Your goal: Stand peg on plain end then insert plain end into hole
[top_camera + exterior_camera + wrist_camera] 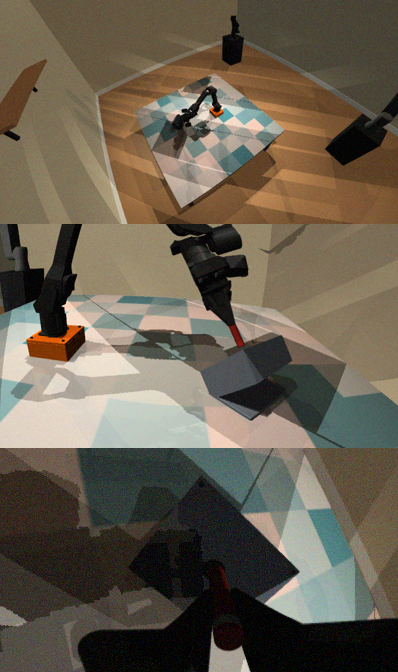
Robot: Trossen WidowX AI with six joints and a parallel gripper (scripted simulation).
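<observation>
Right now my gripper tip is 6 cm above the grey sloped panel, 4 cm to the left of it and 3 cm short of it. Round my gripper tip: red peg 1 cm to the left, 1 cm behind, 1 cm above; flat dark plate 11 cm below, 6 cm to the right, 5 cm ahead.
</observation>
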